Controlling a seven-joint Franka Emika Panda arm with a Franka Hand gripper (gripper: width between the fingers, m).
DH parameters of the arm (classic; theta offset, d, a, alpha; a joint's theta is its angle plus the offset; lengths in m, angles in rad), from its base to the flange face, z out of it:
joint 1: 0 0.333 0 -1.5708
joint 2: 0 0 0 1.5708
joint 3: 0 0.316 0.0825 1.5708
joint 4: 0 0 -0.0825 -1.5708
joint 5: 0 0.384 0 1.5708
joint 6: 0 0 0.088 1.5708
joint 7: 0 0.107 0 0
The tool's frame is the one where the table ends.
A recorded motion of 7 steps. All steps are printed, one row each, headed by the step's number.
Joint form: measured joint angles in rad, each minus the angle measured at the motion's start. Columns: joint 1, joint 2, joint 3, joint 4, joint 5, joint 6, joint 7.
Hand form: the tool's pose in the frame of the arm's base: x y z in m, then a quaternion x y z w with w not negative. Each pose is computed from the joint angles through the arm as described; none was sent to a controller.
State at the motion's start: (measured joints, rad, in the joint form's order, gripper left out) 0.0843 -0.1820 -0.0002 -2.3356 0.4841 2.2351 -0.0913
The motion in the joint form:
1: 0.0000 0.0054 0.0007 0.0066 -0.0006 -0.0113 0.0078
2: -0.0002 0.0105 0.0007 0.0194 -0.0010 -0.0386 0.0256
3: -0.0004 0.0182 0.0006 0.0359 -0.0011 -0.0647 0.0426
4: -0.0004 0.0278 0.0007 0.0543 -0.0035 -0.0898 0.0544
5: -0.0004 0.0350 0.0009 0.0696 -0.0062 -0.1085 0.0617
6: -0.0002 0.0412 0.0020 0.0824 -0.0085 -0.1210 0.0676
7: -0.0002 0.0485 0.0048 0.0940 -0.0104 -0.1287 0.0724
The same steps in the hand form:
1: 0.4863 0.0560 0.4191 -0.97852 0.05653 -0.03453 0.19520
2: 0.4871 0.0577 0.4203 -0.97805 0.06177 -0.02328 0.19764
3: 0.4891 0.0594 0.4221 -0.97744 0.06673 -0.01320 0.19998
4: 0.4917 0.0611 0.4239 -0.97718 0.06841 -0.00407 0.20108
5: 0.4939 0.0624 0.4259 -0.97709 0.06847 0.00184 0.20151
6: 0.4961 0.0639 0.4277 -0.97708 0.06820 0.00543 0.20156
7: 0.4984 0.0659 0.4288 -0.97718 0.06749 0.00781 0.20124

